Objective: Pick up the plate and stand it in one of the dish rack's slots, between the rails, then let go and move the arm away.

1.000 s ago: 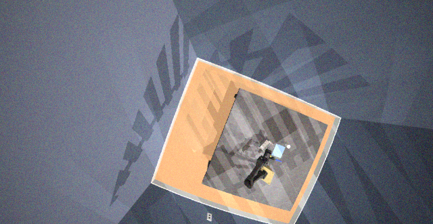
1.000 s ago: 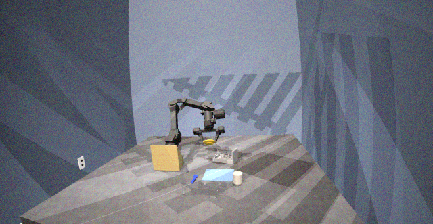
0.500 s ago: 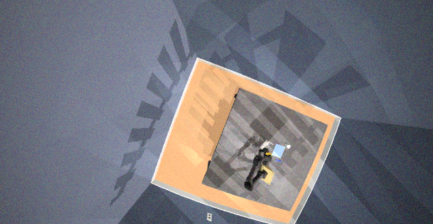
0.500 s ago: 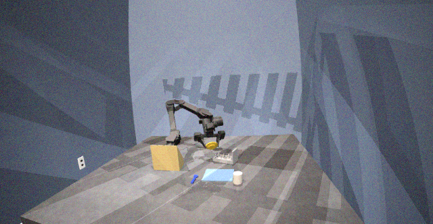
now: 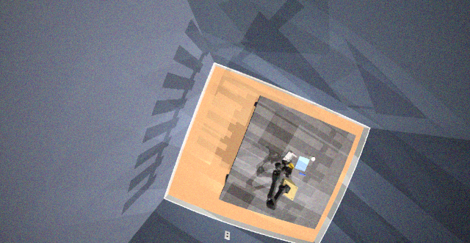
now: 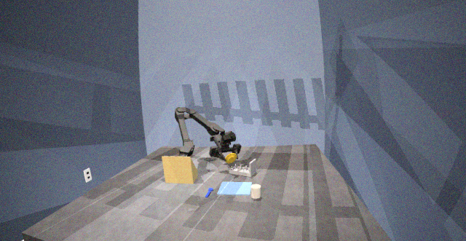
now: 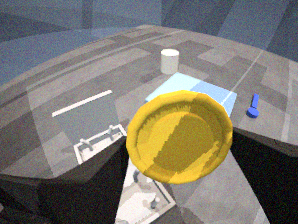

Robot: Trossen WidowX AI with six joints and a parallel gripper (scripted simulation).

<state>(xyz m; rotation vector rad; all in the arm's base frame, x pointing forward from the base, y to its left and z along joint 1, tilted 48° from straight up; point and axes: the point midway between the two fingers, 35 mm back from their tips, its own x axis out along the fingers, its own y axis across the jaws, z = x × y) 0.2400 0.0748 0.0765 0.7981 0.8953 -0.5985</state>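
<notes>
Right now my gripper tip is 7 cm above the dish rack, 5 cm short of it and 4 cm to the right of it. Round my gripper tip: blue spoon 22 cm to the right, 9 cm below, 7 cm behind; white cup 23 cm to the right, 15 cm ahead, 7 cm below; yellow plate 1 cm to the left.
</notes>
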